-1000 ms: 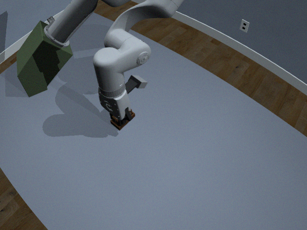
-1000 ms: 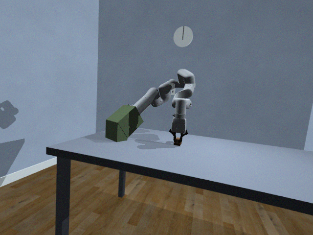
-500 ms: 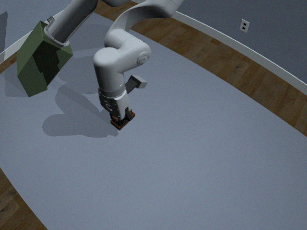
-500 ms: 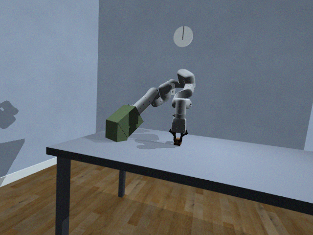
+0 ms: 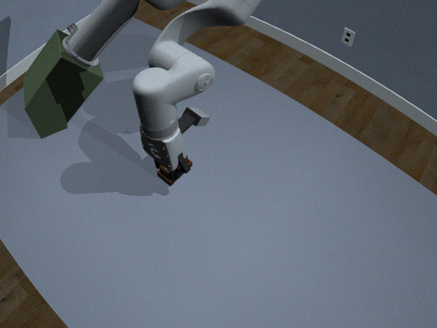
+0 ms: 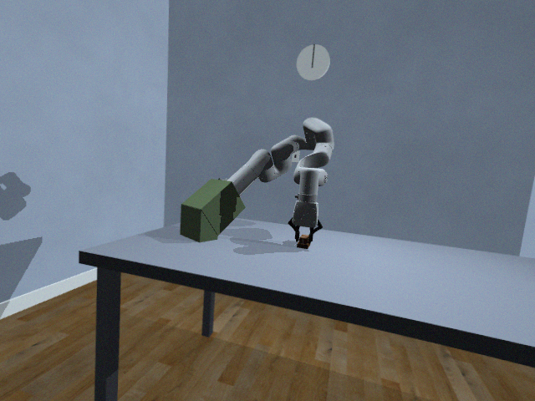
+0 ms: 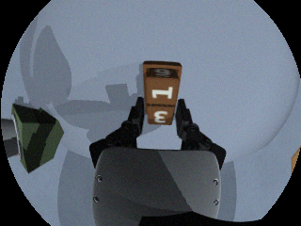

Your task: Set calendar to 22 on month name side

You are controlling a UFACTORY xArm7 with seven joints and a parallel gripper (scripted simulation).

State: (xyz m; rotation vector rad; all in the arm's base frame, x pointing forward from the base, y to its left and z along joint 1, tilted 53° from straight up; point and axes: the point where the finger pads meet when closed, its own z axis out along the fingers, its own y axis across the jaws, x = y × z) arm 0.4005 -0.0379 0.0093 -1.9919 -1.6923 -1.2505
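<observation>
The brown tray is 3 cm below my hand and 2 cm to the left of it. Round my hand: brown cube (3 cm to the left, 1 cm below).
</observation>
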